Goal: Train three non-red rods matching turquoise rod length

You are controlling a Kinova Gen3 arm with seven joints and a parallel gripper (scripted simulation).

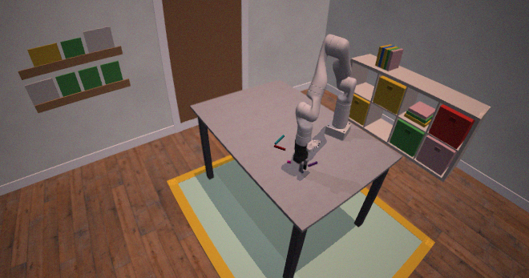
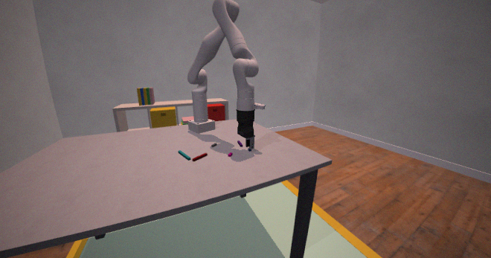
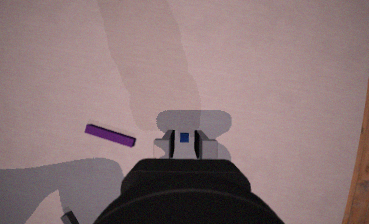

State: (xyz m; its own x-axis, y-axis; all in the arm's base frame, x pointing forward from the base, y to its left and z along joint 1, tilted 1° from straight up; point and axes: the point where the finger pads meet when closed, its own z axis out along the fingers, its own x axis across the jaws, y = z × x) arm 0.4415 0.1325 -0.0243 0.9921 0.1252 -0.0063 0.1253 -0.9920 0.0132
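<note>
My gripper is now 3 cm above the blue rod. Round my hand: grey rod (13 cm behind, 13 cm to the right, 3 cm below); magenta rod (1 cm ahead, 10 cm to the right, 3 cm below); purple rod (9 cm behind, 1 cm to the right, 3 cm below).
</note>
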